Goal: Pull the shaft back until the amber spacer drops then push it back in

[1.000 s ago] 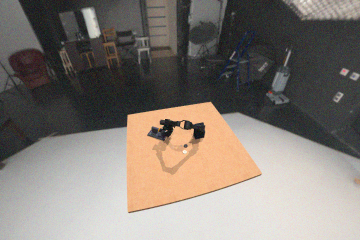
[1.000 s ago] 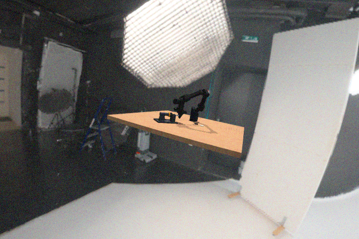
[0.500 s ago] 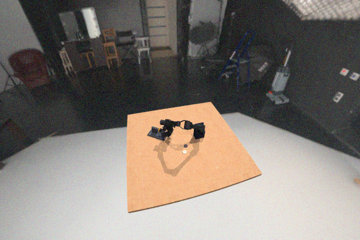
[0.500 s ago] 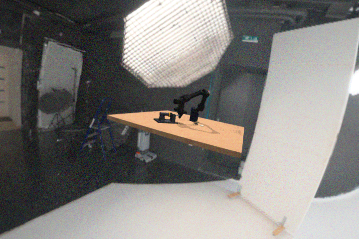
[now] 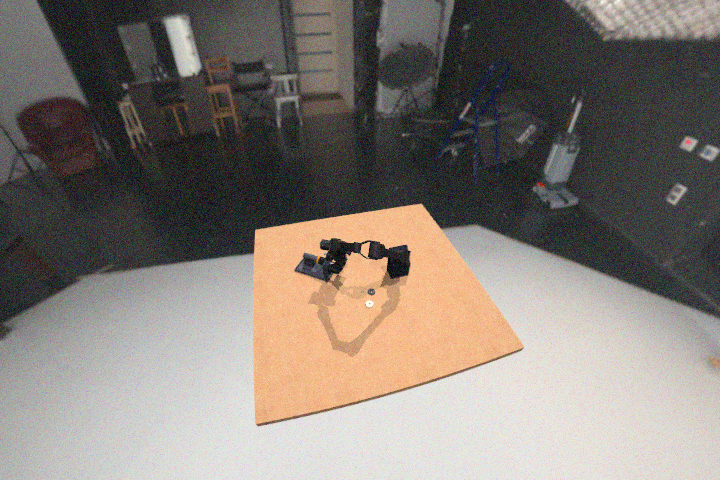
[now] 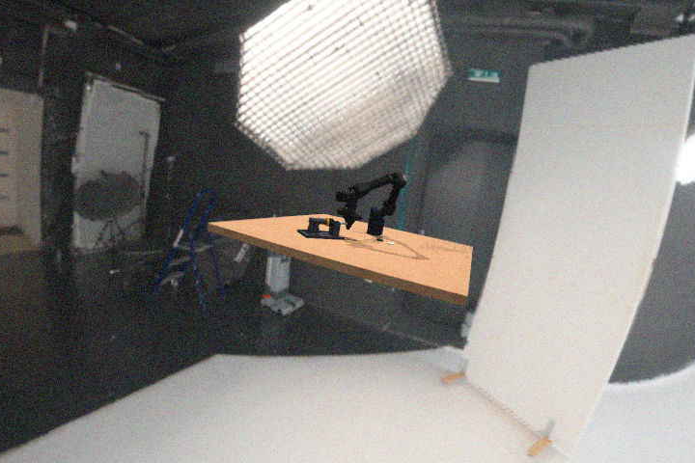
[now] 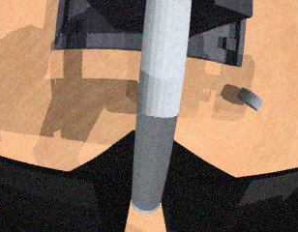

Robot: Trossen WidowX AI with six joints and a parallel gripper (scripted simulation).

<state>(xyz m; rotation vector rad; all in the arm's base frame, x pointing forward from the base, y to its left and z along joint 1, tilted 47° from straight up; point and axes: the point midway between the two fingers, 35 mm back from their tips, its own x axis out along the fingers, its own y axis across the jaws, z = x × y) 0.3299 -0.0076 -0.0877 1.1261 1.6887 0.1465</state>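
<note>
The light grey shaft lies 50 mm ahead of my gripper tip, 40 mm to the right of it and 30 mm above it. Also, from my gripper tip: amber spacer: 110 mm ahead, 80 mm to the right, 30 mm above; then dark grey support block: 140 mm ahead, 100 mm to the right.
</note>
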